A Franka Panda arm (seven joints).
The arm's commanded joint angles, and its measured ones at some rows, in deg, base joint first. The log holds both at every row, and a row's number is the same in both.
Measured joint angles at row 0:
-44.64, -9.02, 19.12, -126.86, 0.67, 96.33, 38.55
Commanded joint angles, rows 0 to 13:
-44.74, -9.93, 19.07, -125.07, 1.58, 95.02, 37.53
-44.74, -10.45, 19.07, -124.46, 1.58, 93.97, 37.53
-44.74, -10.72, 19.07, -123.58, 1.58, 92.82, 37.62
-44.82, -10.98, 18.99, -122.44, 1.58, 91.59, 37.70
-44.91, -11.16, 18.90, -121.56, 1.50, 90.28, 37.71
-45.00, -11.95, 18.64, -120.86, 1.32, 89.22, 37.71
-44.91, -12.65, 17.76, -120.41, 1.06, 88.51, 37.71
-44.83, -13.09, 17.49, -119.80, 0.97, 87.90, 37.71
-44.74, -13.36, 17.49, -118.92, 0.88, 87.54, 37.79
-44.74, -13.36, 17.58, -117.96, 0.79, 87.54, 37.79
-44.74, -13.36, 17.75, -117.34, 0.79, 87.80, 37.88
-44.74, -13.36, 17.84, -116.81, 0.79, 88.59, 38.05
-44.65, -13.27, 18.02, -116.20, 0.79, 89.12, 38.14
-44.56, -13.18, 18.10, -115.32, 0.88, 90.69, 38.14
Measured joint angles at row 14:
-44.61, -13.39, 17.62, -117.87, 0.67, 89.30, 38.55
